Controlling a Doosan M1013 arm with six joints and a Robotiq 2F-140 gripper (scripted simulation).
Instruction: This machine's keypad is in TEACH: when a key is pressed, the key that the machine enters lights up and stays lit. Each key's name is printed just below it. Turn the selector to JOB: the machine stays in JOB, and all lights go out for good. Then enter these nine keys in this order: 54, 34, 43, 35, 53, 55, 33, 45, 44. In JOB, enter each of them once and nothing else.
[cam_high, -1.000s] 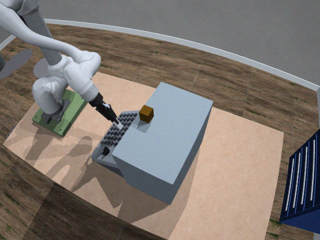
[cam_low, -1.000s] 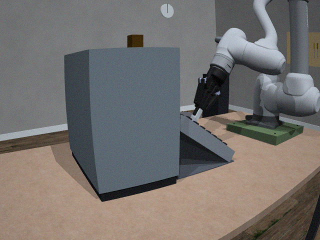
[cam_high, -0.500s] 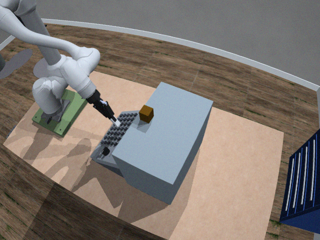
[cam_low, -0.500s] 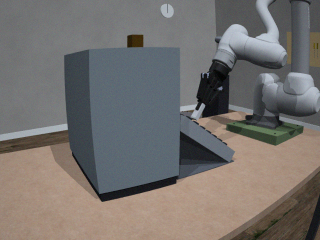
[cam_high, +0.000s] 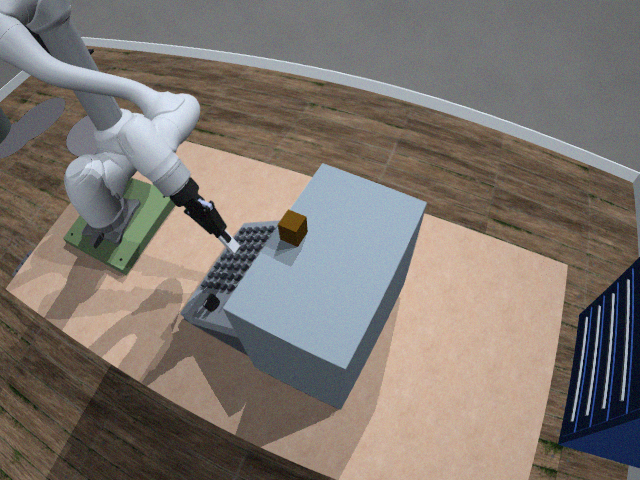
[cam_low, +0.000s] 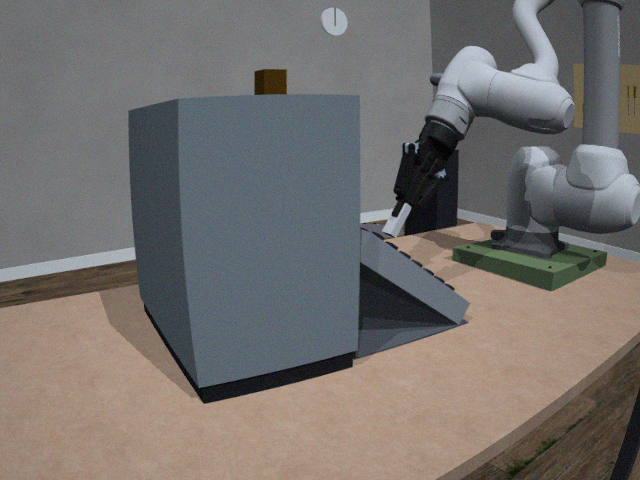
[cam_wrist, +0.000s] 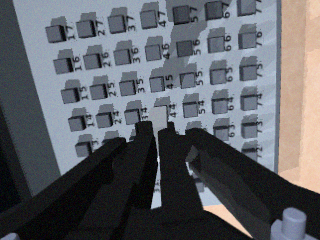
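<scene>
The key is 5 cm ahead of my hand, 3 cm to the left of it and 6 cm below it. From my hand the other things lie so: black selector knob (17 cm to the right, 5 cm below).
</scene>
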